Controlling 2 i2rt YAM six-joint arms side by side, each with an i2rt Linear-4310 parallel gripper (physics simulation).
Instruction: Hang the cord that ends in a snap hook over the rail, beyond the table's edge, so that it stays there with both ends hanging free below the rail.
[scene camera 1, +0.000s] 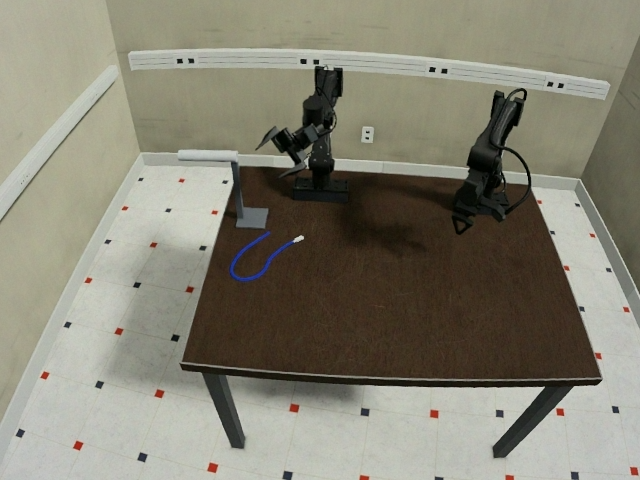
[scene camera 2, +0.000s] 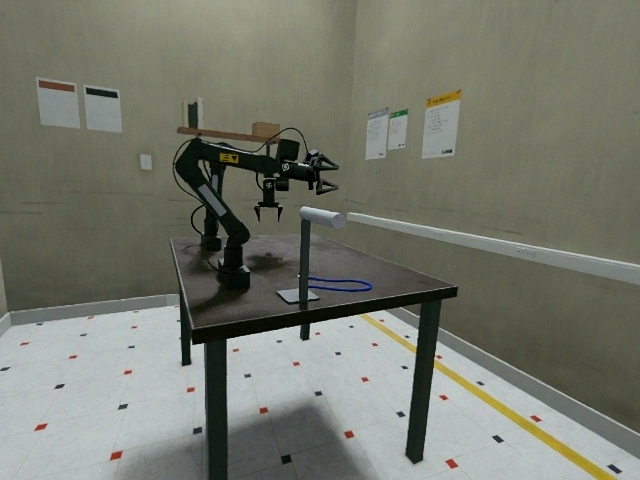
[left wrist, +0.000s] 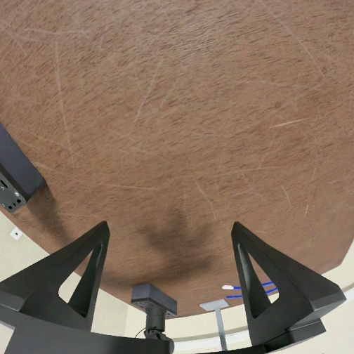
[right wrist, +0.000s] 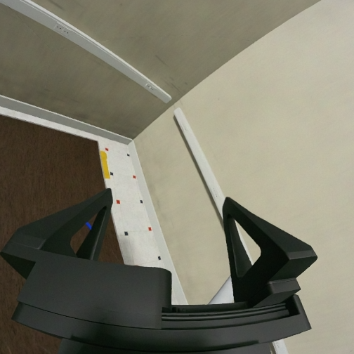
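Where they show: left gripper, fingertip midpoint: (scene camera 1: 462, 225) (scene camera 2: 268, 221); right gripper, fingertip midpoint: (scene camera 1: 266, 164) (scene camera 2: 338, 178); left arm's base at its link origin: (scene camera 2: 210, 237); right arm's base at its link origin: (scene camera 1: 320, 186) (scene camera 2: 233, 267).
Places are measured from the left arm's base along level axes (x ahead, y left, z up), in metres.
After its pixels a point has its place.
The blue cord (scene camera 1: 245, 279) @(x 0.393, y -0.811, z -0.043 m) (scene camera 2: 343, 290) @(x 0.274, y -0.842, z -0.045 m) (left wrist: 235, 297) (right wrist: 88, 226) lies on the table in a U-shaped bend. Its white snap hook (scene camera 1: 298, 238) @(x 0.208, y -0.662, z -0.041 m) (left wrist: 227, 287) lies on the table at one end. The light grey rail (scene camera 1: 206, 155) @(x 0.125, y -0.954, z 0.224 m) (scene camera 2: 323, 217) @(x 0.092, y -1.005, z 0.216 m) (right wrist: 222, 292) sticks out beyond the table's edge from the top of a post; no cord is on it. My right gripper (scene camera 1: 268, 163) @(x 0.297, y -0.737, z 0.318 m) (scene camera 2: 337, 177) @(x 0.297, y -0.737, z 0.318 m) (right wrist: 168, 198) is open and empty, in the air above the rail's height. My left gripper (scene camera 1: 480, 222) (scene camera 2: 269, 220) @(x 0.258, y -0.152, z 0.095 m) (left wrist: 170, 228) is open and empty, pointing down above the table, far from the cord.
The rail's post (scene camera 1: 237, 191) @(x 0.122, y -0.869, z 0.080 m) (scene camera 2: 305, 253) @(x 0.110, y -0.880, z 0.099 m) (left wrist: 221, 327) stands on a flat grey base (scene camera 1: 253, 218) @(x 0.119, y -0.825, z -0.042 m) (scene camera 2: 287, 295) @(x 0.081, y -0.826, z -0.041 m) (left wrist: 212, 304) near the table's edge, beside the cord. The right arm's mount (scene camera 1: 320, 192) @(x 0.007, y -0.598, z -0.006 m) (scene camera 2: 234, 277) @(x -0.047, y -0.698, z -0.008 m) stands close by on the dark brown table (scene camera 1: 392, 320) @(x 0.519, y -0.371, z -0.047 m) (scene camera 2: 408, 281) @(x 0.563, y -0.841, z -0.047 m).
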